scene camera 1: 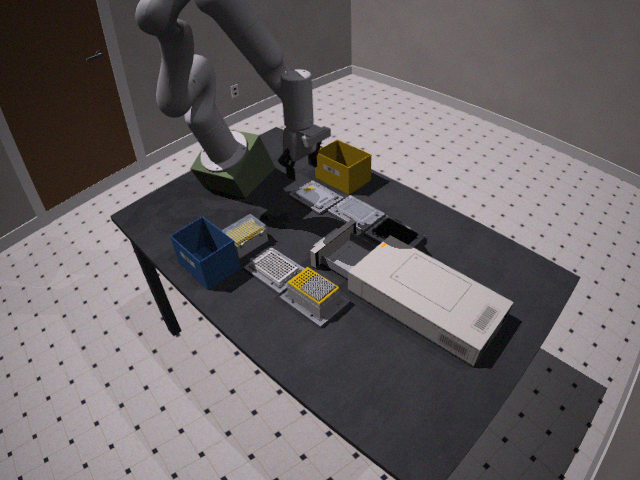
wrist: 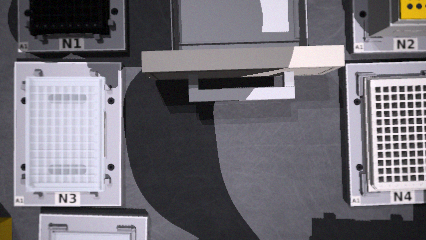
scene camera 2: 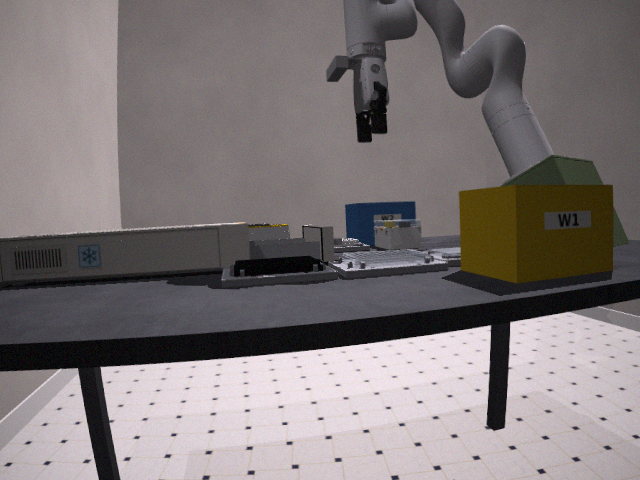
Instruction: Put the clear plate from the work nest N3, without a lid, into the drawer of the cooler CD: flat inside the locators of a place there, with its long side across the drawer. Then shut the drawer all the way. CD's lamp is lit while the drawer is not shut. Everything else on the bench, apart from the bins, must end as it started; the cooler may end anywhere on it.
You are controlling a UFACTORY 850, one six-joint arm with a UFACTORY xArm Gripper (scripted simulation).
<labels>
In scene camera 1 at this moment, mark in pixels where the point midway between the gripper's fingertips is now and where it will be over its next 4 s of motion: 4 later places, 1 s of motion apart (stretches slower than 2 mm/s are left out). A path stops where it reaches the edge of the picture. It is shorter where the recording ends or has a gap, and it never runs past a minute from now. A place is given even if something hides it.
My gripper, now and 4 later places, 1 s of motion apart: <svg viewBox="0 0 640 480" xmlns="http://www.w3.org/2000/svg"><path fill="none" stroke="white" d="M302 171L319 200L328 216L329 226L329 236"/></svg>
</labels>
